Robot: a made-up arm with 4 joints.
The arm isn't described. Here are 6 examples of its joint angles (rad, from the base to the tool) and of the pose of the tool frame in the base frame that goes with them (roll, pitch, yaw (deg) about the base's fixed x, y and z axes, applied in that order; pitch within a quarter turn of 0, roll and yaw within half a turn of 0; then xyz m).
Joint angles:
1: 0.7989 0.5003 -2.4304 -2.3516
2: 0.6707 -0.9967 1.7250 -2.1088
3: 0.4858 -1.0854 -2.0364 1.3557
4: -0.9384 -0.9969 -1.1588 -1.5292
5: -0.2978 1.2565 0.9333 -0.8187
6: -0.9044 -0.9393 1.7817 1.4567
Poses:
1: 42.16 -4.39 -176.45 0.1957 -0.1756 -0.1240
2: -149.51 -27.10 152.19 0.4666 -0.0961 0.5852
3: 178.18 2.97 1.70 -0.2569 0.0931 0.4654
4: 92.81 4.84 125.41 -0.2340 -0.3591 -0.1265
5: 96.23 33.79 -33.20 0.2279 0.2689 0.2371
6: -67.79 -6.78 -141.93 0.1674 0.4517 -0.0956
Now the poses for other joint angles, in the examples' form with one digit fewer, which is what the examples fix.
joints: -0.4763 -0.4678 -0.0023 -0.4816
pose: -3.1 31.8 21.7 -0.169 -0.118 -0.121
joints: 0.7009 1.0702 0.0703 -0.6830
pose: 84.6 -63.8 -2.7 0.006 0.256 0.180
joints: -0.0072 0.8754 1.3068 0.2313
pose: 93.4 67.1 3.3 0.030 0.179 0.454
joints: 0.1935 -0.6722 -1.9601 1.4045
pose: -156.4 11.1 12.9 -0.195 -0.065 0.504
